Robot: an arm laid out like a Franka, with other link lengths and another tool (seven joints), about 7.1 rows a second.
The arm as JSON. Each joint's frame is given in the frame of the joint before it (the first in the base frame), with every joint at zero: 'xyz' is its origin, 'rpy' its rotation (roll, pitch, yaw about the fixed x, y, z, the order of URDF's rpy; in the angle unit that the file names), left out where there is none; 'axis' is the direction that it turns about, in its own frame. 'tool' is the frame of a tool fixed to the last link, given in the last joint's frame.
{
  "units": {
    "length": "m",
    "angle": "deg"
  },
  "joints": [
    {
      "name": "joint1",
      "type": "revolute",
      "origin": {
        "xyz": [
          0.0,
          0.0,
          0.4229
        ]
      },
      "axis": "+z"
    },
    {
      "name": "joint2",
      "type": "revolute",
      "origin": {
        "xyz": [
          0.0,
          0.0,
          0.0
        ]
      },
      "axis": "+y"
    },
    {
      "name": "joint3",
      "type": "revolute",
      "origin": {
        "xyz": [
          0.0,
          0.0,
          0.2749
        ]
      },
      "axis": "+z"
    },
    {
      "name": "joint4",
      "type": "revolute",
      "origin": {
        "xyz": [
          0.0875,
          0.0,
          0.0
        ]
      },
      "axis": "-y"
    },
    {
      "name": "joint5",
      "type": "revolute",
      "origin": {
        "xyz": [
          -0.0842,
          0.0,
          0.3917
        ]
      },
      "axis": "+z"
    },
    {
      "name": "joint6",
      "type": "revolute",
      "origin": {
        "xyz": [
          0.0,
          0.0,
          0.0
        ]
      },
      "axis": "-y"
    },
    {
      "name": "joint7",
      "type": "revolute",
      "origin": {
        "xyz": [
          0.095,
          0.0,
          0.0
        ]
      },
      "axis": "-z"
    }
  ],
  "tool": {
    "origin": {
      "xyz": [
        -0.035,
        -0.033,
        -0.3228
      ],
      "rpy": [
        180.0,
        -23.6,
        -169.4
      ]
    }
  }
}
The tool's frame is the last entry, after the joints.
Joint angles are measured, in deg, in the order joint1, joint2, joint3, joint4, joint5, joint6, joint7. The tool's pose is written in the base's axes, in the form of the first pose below.
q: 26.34 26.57 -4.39 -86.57 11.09 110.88 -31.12
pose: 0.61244 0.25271 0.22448 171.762 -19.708 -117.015
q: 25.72 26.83 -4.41 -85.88 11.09 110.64 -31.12
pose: 0.61755 0.24707 0.22676 171.903 -19.567 -117.642
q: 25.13 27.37 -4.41 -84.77 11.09 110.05 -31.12
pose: 0.62227 0.24213 0.22876 171.890 -19.572 -118.104
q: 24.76 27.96 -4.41 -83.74 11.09 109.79 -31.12
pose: 0.62713 0.23971 0.22991 172.035 -19.446 -118.448
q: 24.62 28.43 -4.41 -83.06 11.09 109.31 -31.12
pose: 0.62794 0.23866 0.22935 171.851 -19.644 -118.433
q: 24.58 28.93 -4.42 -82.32 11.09 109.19 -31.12
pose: 0.63063 0.23923 0.22935 171.960 -19.571 -118.474
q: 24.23 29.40 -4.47 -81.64 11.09 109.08 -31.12
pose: 0.63451 0.23582 0.22923 172.071 -19.524 -118.864
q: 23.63 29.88 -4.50 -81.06 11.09 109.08 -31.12
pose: 0.63924 0.22967 0.22829 172.180 -19.478 -119.504
